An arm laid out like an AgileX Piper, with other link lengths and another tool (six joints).
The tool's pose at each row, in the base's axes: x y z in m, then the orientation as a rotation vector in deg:
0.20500 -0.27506 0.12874 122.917 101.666 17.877
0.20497 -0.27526 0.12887 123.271 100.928 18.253
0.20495 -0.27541 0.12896 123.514 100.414 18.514
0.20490 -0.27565 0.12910 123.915 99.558 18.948
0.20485 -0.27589 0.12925 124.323 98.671 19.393
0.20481 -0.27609 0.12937 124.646 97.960 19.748
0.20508 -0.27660 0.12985 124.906 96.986 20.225
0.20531 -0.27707 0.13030 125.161 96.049 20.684
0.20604 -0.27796 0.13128 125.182 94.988 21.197
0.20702 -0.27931 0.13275 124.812 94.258 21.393
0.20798 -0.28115 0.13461 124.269 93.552 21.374
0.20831 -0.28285 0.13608 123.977 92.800 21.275
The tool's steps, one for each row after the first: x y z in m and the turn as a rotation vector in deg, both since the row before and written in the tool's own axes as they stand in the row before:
-0.00021 0.00006 -0.00011 -0.283 0.000 0.578
-0.00015 0.00004 -0.00007 -0.197 0.000 0.401
-0.00025 0.00005 -0.00012 -0.327 0.001 0.668
-0.00025 0.00006 -0.00013 -0.338 -0.001 0.689
-0.00021 0.00005 -0.00010 -0.269 0.000 0.552
-0.00044 0.00055 -0.00027 -0.482 -0.063 0.663
-0.00041 0.00050 -0.00025 -0.456 -0.054 0.644
-0.00068 0.00126 -0.00047 -0.689 -0.148 0.595
-0.00105 0.00182 -0.00072 -0.681 -0.319 0.193
-0.00154 0.00211 -0.00098 -0.716 -0.495 0.062
-0.00157 0.00137 -0.00090 -0.542 -0.488 0.201

